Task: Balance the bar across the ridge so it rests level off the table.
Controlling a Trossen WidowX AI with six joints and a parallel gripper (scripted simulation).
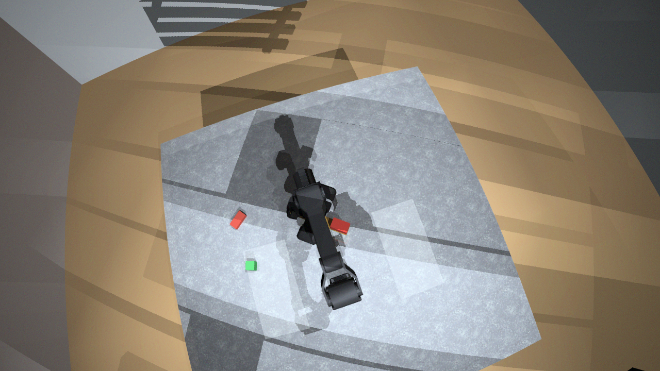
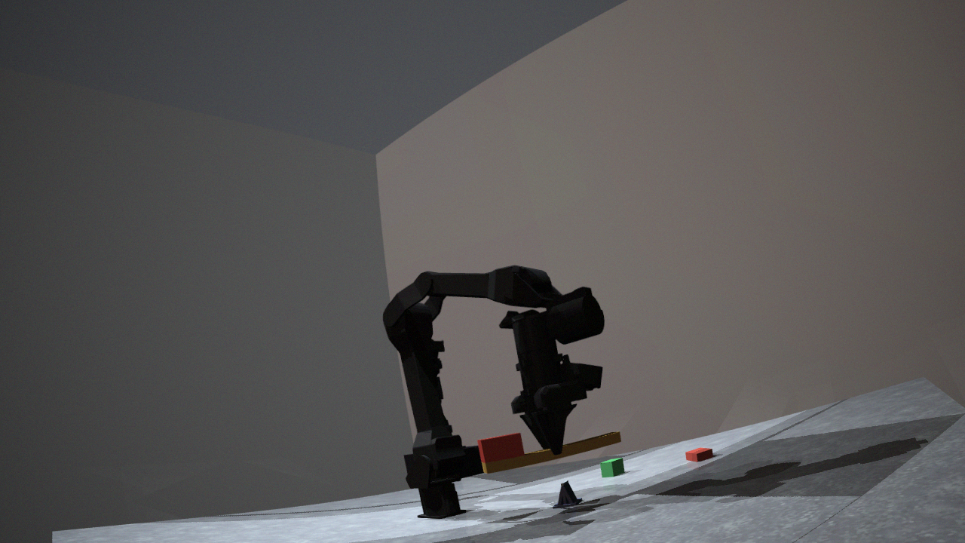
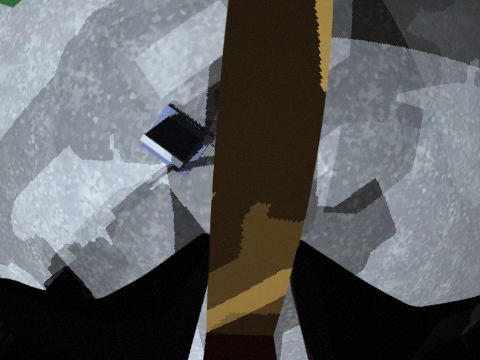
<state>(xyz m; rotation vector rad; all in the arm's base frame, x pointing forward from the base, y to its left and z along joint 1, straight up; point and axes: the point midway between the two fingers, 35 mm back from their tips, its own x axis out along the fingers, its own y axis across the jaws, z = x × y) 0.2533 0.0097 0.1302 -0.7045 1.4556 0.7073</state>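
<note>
Now: gripper tip 3 cm past the dark blue ridge, 5 cm to the right of it and 8 cm above it. Also, from my gripper tip: red block: 11 cm ahead, 31 cm to the left, 9 cm below; green cube: 7 cm behind, 29 cm to the left, 8 cm below.
</note>
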